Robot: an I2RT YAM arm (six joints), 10 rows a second.
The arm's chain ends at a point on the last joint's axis. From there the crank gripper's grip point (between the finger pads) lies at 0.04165 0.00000 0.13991 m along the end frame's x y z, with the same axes.
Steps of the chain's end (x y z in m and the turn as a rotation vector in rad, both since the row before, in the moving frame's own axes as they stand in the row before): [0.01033, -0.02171, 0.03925, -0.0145, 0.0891, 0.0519]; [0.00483, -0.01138, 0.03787, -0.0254, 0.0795, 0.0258]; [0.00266, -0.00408, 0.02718, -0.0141, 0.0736, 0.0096]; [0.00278, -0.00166, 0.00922, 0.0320, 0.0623, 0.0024]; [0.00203, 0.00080, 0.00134, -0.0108, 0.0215, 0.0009]
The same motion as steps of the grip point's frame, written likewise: [0.02250, -0.01723, 0.03496, -0.0145, 0.0891, 0.0519]; [0.01575, -0.00666, 0.03406, -0.0254, 0.0795, 0.0258]; [0.01282, -0.00168, 0.02372, -0.0141, 0.0736, 0.0096]; [0.01141, -0.00598, 0.00629, 0.0320, 0.0623, 0.0024]; [0.00503, 0.00234, 0.00040, -0.0108, 0.0215, 0.0009]
